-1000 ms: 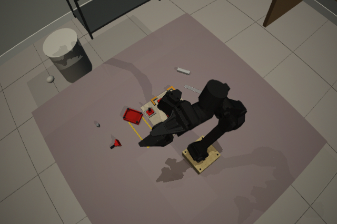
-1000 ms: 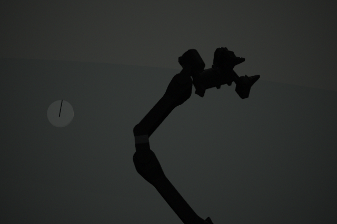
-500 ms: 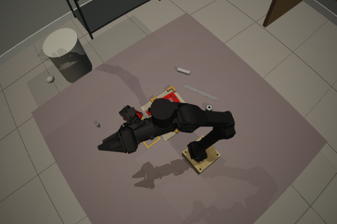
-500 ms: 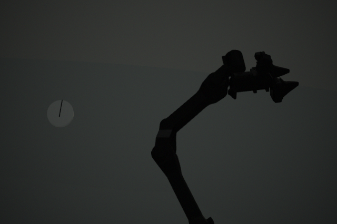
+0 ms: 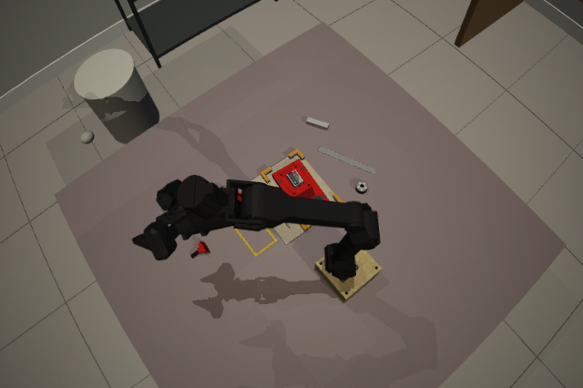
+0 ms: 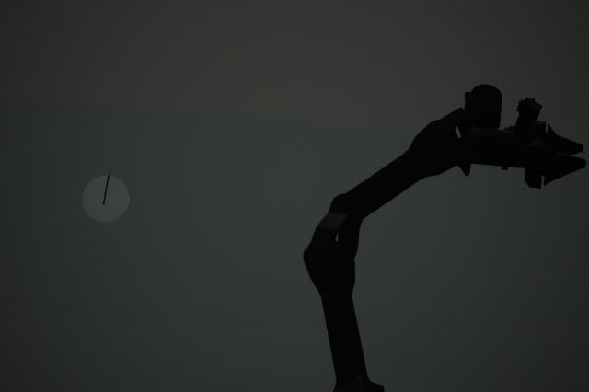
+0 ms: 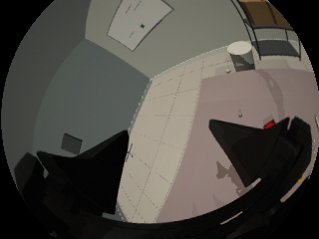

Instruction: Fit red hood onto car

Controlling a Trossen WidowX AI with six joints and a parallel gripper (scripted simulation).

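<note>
My gripper tip is 150 mm short of the red hood, 220 mm to the left of it and 480 mm above it. Also, from my gripper tip: small wheel (110 mm behind, 580 mm to the right, 480 mm below); then tiny grey piece (240 mm ahead, 40 mm to the right, 480 mm below); then grey engine block (60 mm ahead, 430 mm to the right, 470 mm below).
</note>
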